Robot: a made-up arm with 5 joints. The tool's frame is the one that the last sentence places.
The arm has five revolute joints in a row. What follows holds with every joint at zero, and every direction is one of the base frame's. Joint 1 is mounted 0.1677 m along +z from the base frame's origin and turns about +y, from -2.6 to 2.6 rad. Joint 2 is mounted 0.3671 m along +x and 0.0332 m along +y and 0.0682 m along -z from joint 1 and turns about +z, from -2.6 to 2.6 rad. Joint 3 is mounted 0.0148 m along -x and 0.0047 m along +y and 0.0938 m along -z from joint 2 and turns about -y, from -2.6 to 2.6 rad. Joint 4 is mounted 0.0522 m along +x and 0.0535 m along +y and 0.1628 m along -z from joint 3 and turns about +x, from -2.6 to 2.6 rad. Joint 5 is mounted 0.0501 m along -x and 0.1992 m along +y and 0.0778 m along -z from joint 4 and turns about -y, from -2.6 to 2.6 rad. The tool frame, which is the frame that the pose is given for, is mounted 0.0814 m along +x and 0.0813 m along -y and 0.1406 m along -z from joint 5; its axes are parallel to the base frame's.
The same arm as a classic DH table. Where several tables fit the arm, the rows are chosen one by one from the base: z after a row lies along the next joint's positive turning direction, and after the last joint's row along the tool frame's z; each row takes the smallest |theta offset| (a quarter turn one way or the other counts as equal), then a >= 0, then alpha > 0; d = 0 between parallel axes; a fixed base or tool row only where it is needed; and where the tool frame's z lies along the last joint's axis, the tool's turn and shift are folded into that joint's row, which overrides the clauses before.
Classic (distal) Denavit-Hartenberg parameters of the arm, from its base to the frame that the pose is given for. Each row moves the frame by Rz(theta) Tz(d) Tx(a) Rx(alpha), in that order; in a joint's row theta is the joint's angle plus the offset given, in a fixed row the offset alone. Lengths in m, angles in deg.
base (fixed): d 0.1677, theta offset 0, a 0, alpha -90
joint 1: d 0.0332, theta offset 0, a 0.3671, alpha 90
joint 2: d -0.162, theta offset 0, a -0.0148, alpha 90
joint 3: d -0.0582, theta offset -90, a 0.1628, alpha -90
joint 4: d 0.0021, theta offset 0, a 0.0778, alpha 90
joint 5: d -0.1179, theta offset 90, a 0.0814, alpha -90
tool (fixed): d -0.1406, theta offset 0, a 0, alpha 0
Joint limits (deg, base to tool): -148.97..148.97 -148.97..148.97 -148.97..148.97 -148.97..148.97 -148.97..148.97

